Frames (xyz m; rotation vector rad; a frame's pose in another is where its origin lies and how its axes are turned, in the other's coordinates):
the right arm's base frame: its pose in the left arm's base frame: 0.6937 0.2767 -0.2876 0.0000 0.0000 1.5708
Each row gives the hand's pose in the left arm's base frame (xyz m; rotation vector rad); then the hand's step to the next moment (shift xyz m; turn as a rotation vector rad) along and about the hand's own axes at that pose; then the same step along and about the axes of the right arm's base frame.
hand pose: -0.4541 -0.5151 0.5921 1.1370 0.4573 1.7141
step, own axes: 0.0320 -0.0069 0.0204 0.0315 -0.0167 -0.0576
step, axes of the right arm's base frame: 0.0271 -0.0187 0.0202 0.0463 0.0425 -0.0253
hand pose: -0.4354 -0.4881 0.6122 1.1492 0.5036 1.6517
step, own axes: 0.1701 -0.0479 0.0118 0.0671 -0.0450 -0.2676
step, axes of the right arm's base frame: 0.1691 -0.0294 0.0435 0.1311 0.2113 -0.1276
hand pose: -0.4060 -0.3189 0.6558 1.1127 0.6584 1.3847
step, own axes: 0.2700 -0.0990 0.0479 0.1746 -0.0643 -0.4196
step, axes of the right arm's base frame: 0.2648 -0.1217 -0.0060 0.2713 0.3246 -0.1781
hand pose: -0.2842 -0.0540 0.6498 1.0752 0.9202 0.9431
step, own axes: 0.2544 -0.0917 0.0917 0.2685 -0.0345 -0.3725
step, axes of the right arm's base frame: 0.1933 -0.1824 -0.1043 0.3517 0.2553 -0.1522
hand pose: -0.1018 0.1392 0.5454 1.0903 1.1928 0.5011
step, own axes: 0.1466 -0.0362 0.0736 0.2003 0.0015 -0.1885
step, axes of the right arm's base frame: 0.0721 -0.1100 -0.1045 0.2380 0.1029 -0.0918
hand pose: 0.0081 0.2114 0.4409 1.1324 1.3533 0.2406
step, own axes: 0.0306 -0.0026 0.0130 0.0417 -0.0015 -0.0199
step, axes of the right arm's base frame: 0.0142 -0.0184 -0.0239 0.0390 0.0059 -0.0241
